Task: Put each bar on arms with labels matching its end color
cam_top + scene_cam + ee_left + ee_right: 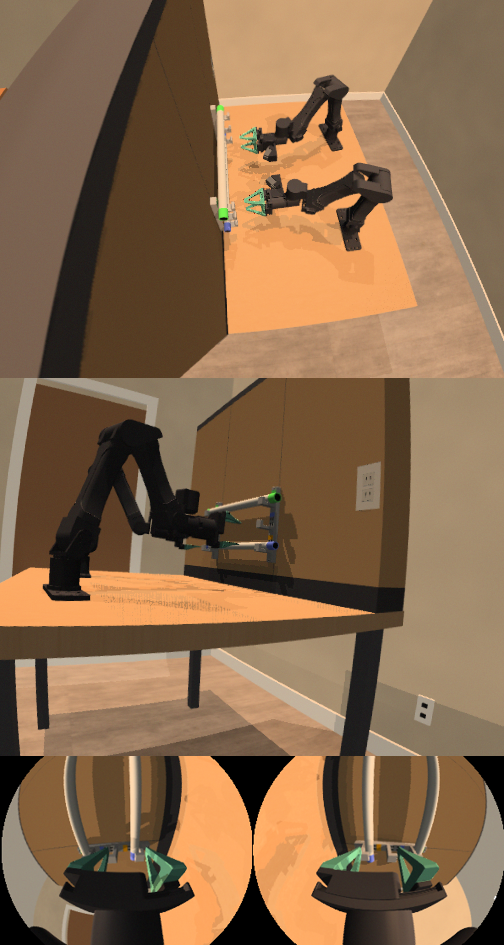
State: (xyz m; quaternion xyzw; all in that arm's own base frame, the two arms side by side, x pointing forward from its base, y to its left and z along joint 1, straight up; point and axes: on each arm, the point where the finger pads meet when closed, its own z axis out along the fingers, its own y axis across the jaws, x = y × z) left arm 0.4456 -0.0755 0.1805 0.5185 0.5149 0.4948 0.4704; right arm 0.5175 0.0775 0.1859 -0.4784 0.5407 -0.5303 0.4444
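The blue-ended bar is 15 cm to the left of my right hand, 7 cm ahead of it and 3 cm below it. From my right hand the other things lie so: wall socket 40 cm to the right, 16 cm ahead, 11 cm above; then brown wall panel 24 cm above, 16 cm to the left, 16 cm ahead; then green-ended bar 16 cm to the left, 12 cm above, 6 cm ahead.
My left gripper is now 15 cm to the left of the blue-ended bar, 10 cm short of it and 3 cm above it. The rest, counted from my left hand: wall socket 70 cm to the right, 19 cm ahead, 12 cm above; brown wall panel 24 cm above, 19 cm ahead, 14 cm to the right; green-ended bar 14 cm to the right, 13 cm above, 9 cm ahead.
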